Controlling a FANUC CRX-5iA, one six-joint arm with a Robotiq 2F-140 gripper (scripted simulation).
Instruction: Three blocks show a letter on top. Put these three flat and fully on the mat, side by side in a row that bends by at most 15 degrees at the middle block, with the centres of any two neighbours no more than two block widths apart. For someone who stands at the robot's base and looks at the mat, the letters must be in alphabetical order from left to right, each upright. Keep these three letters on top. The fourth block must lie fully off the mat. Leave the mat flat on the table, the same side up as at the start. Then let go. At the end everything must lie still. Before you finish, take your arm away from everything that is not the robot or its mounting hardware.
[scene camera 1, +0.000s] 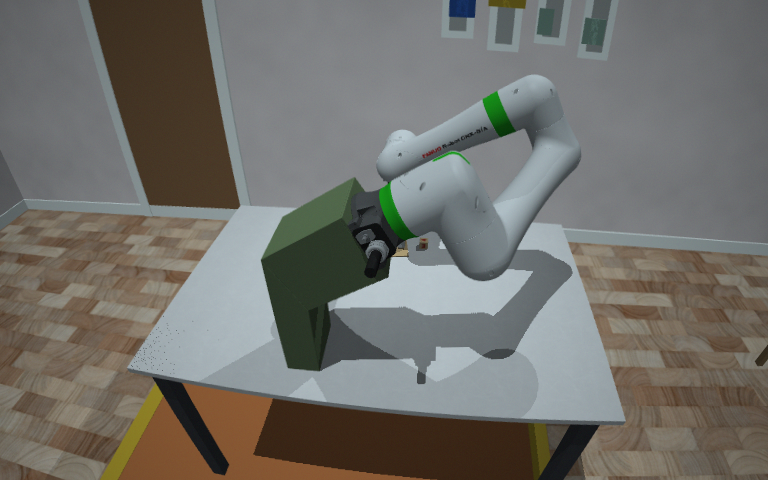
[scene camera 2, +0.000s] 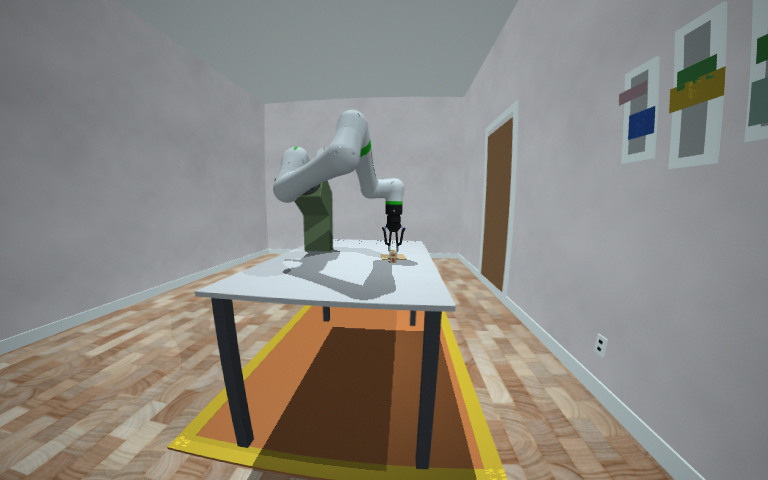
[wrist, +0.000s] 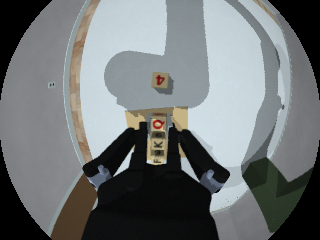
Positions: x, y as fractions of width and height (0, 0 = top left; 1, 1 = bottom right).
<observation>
In view: the gripper (wrist: 0.50, 0.50) and a tan mat (wrist: 0.56, 0.48).
</observation>
